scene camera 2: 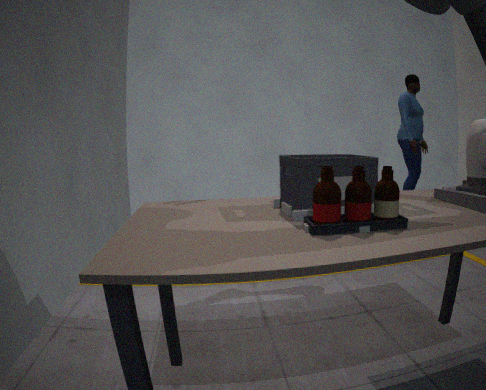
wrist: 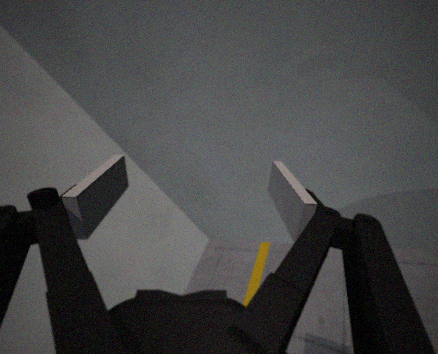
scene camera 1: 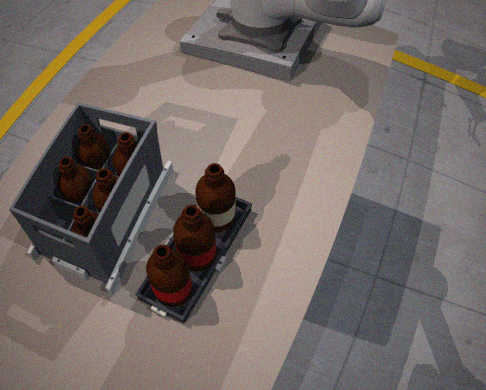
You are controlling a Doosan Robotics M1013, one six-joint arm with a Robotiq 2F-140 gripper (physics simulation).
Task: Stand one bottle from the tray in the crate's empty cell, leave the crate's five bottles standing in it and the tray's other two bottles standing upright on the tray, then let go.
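Places are measured from the arm's base along level axes (x right, y ahead, z up), in centimetres.
Pixels of known places: gripper, fingertip midpoint: [wrist: 199, 173]; arm's base, link origin: [scene camera 2: 484, 190] [scene camera 1: 261, 27].
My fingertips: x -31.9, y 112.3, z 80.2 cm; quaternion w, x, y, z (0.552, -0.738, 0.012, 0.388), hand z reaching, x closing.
Observation:
For each thing: its top centre in the pictures, then the offset to it from my fingertips.
- grey crate, top centre: [scene camera 1: 80, 163] [scene camera 2: 328, 155] dx +39.5, dy -46.3, dz -67.9 cm
- dark tray, top centre: [scene camera 1: 194, 248] [scene camera 2: 357, 217] dx +17.2, dy -47.2, dz -82.8 cm
- light rail, top centre: [scene camera 1: 139, 221] dx +29.7, dy -47.3, dz -82.4 cm
The grey crate [scene camera 1: 80, 254] [scene camera 2: 300, 181] stands upright on the table. Five brown bottles stand in it, including one at the back left [scene camera 1: 93, 150] and one at the near right [scene camera 1: 83, 220]. Its near-left cell [scene camera 1: 61, 212] in scene camera 1 is empty. Beside it, the dark tray [scene camera 1: 193, 303] [scene camera 2: 335, 229] holds three upright brown bottles: a cream-labelled one [scene camera 1: 215, 192] [scene camera 2: 387, 196], a red-labelled middle one [scene camera 1: 194, 237] [scene camera 2: 358, 200] and a red-labelled end one [scene camera 1: 168, 274] [scene camera 2: 327, 200]. My gripper [wrist: 199, 173] is open and empty, and faces the wall and floor.
A light rail [scene camera 1: 142, 220] lies along the crate's tray side, between crate and tray. The robot's base plate [scene camera 1: 240, 57] is at the far end of the table. Dark arm parts show at the top right of scene camera 2. A person [scene camera 2: 411, 120] stands behind the table.

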